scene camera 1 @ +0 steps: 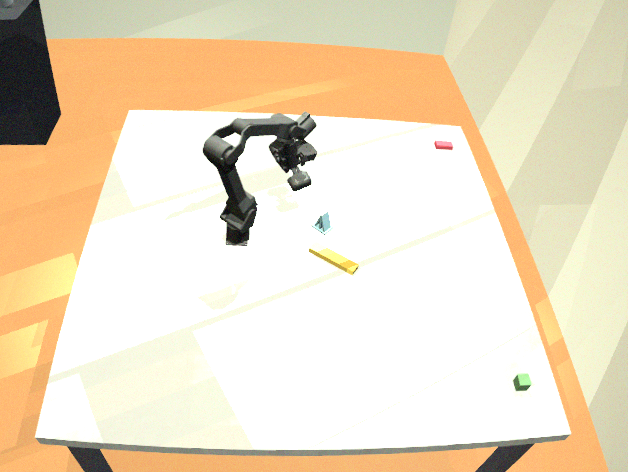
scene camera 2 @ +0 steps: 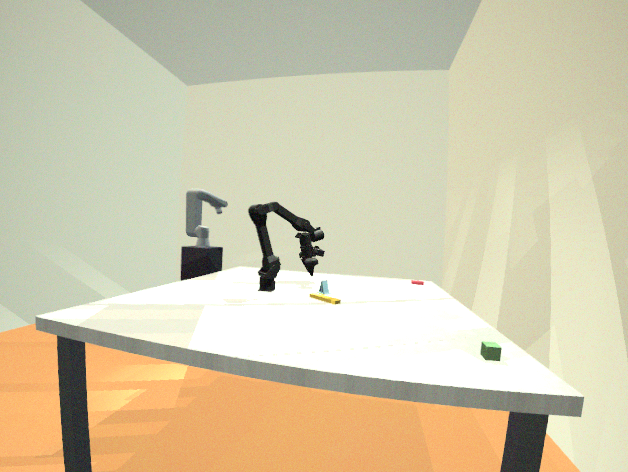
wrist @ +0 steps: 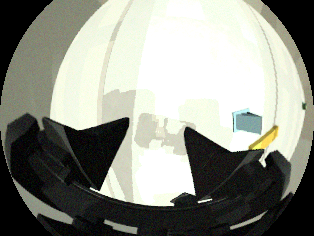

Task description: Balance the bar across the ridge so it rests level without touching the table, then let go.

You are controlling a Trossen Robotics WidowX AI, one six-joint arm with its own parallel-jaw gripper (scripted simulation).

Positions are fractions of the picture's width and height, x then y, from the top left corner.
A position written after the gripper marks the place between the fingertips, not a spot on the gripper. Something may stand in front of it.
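Observation:
Gripper (scene camera 1: 0.46, 0.38), also (wrist: 0.50, 0.54): open, holding nothing.

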